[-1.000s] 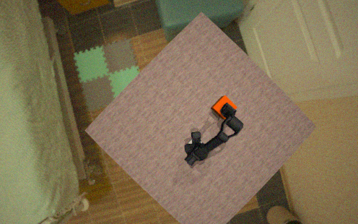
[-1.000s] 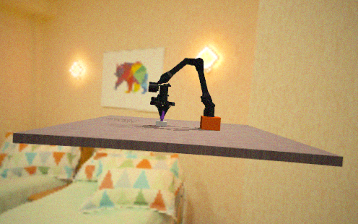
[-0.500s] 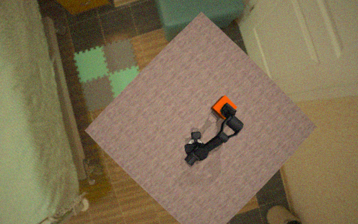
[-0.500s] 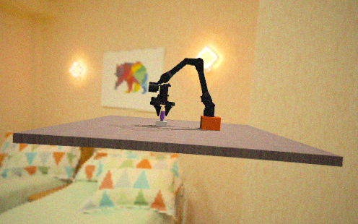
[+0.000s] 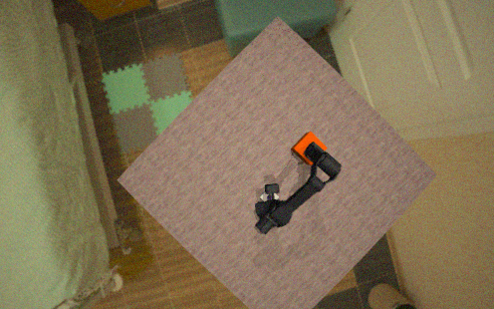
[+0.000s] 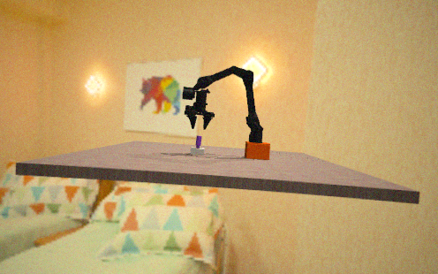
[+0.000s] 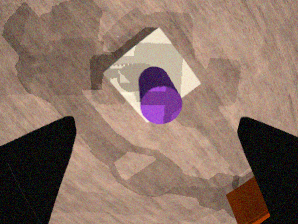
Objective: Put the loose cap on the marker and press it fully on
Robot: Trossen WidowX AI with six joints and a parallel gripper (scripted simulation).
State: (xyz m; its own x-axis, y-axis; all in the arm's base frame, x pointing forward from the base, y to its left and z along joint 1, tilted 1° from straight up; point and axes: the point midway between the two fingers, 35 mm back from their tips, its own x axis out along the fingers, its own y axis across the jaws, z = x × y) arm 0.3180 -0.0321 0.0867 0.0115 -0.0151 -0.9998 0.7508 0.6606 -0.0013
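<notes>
My gripper tip is now 60 mm above the marker cap. From my gripper tip the other things lie so: holder block (120 mm below).
</notes>
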